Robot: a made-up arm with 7 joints. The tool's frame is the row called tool. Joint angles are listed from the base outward. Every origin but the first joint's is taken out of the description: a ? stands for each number. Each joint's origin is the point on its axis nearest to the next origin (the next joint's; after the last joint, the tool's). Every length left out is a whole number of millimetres.
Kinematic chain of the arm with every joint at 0, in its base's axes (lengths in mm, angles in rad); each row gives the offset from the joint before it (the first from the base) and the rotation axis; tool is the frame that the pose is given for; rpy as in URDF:
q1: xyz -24 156 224 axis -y
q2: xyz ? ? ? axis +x
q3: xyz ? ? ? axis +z
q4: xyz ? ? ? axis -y
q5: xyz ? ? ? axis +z
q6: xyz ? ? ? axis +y
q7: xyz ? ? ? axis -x
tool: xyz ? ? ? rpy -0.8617 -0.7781 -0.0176
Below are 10 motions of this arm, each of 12 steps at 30 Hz.
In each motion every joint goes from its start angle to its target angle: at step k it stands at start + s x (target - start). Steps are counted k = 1, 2, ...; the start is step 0. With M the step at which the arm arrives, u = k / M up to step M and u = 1 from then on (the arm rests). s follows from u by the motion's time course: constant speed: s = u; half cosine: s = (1 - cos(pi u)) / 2; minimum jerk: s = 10 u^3 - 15 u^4 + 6 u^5.
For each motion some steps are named. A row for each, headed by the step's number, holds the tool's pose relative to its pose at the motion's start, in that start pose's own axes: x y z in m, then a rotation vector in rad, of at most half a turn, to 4 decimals.
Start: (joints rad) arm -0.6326 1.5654 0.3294 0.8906 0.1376 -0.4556 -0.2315
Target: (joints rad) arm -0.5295 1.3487 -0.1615 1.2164 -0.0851 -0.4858 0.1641
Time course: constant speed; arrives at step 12
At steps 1, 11, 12:
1: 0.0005 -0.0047 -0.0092 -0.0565 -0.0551 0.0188
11: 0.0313 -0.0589 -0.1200 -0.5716 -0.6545 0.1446
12: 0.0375 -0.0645 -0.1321 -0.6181 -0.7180 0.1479

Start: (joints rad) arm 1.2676 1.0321 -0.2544 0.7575 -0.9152 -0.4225 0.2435
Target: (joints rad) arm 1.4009 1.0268 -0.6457 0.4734 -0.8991 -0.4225 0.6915
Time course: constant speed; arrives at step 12
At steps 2, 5, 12:
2: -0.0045 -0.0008 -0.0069 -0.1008 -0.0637 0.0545
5: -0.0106 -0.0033 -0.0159 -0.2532 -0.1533 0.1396
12: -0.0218 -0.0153 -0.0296 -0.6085 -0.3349 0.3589

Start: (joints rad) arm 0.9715 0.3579 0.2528 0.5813 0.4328 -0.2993 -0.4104
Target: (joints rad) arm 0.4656 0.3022 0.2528 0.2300 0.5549 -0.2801 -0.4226
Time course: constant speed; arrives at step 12
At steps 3, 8, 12:
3: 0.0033 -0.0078 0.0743 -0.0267 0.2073 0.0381
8: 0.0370 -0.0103 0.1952 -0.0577 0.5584 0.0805
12: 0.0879 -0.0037 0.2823 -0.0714 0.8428 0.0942

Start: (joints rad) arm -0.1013 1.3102 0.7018 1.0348 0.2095 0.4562 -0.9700
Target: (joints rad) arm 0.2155 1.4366 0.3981 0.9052 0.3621 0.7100 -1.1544
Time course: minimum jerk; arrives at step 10
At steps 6, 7, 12:
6: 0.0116 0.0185 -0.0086 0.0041 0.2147 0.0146
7: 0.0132 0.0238 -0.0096 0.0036 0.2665 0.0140
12: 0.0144 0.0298 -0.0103 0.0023 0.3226 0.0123

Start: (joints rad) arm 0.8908 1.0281 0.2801 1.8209 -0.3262 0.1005 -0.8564
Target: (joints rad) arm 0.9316 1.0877 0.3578 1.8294 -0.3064 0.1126 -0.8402
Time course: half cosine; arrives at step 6
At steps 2, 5, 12:
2: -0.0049 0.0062 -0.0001 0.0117 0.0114 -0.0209
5: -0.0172 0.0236 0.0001 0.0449 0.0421 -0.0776
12: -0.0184 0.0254 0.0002 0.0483 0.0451 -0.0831

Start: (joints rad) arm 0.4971 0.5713 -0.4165 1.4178 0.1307 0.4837 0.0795
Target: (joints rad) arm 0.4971 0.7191 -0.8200 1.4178 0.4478 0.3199 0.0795
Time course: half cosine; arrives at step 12
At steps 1, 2, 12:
1: -0.0004 -0.0005 -0.0002 -0.0054 -0.0035 0.0017
2: -0.0015 -0.0019 -0.0009 -0.0211 -0.0135 0.0071
12: -0.0218 -0.0446 -0.0014 -0.2651 -0.1737 0.1796

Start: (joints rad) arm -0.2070 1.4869 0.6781 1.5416 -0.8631 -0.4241 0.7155
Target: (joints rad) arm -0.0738 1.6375 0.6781 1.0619 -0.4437 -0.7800 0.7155
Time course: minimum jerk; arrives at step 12
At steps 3, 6, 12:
3: -0.0080 -0.0089 -0.0007 0.0177 -0.0334 -0.0043
6: -0.0327 -0.0462 -0.0038 0.1110 -0.1400 -0.0227
12: -0.0502 -0.0978 -0.0086 0.2761 -0.2153 -0.0512

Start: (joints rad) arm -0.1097 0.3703 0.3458 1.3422 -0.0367 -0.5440 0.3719
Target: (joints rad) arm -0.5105 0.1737 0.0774 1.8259 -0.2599 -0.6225 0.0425
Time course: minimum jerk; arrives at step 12
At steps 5, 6, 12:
5: 0.0246 -0.0152 -0.0285 -0.0329 -0.0582 -0.0309
6: 0.0371 -0.0210 -0.0417 -0.0331 -0.0875 -0.0480
12: 0.0840 -0.0328 -0.0847 0.0281 -0.1816 -0.1144

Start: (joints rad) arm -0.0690 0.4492 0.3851 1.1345 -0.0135 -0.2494 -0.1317
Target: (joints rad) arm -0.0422 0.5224 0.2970 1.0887 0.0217 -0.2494 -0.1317
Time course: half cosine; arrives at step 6
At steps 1, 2, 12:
1: -0.0005 0.0011 -0.0001 -0.0044 -0.0011 0.0000
2: -0.0020 0.0041 -0.0002 -0.0164 -0.0037 0.0000
12: -0.0074 0.0165 0.0001 -0.0660 -0.0105 -0.0005

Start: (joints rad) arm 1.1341 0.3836 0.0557 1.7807 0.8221 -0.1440 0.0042
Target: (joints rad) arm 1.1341 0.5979 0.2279 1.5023 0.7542 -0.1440 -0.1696
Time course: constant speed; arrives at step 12
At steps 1, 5, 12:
1: 0.0029 0.0069 0.0067 0.0036 0.0388 -0.0229
5: 0.0171 0.0353 0.0313 0.0201 0.1886 -0.1205
12: 0.0512 0.0851 0.0659 0.0579 0.4288 -0.3115

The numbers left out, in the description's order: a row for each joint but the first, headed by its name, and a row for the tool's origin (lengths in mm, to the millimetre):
q2: -13 0 -7
q3: 0 21 -237
q4: -24 -12 0
q5: -10 0 -215
q6: -29 17 0
q7: -46 0 28
tool: 0 23 -8

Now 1 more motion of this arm.
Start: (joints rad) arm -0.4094 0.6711 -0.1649 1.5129 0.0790 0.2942 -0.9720
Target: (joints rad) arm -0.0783 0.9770 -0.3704 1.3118 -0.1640 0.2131 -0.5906
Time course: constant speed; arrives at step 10
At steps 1, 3, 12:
1: -0.0067 0.0113 -0.0051 -0.0306 -0.0284 -0.0419
3: -0.0189 0.0352 -0.0140 -0.0954 -0.0747 -0.1266
12: -0.0489 0.1293 -0.0286 -0.3541 -0.1205 -0.4119

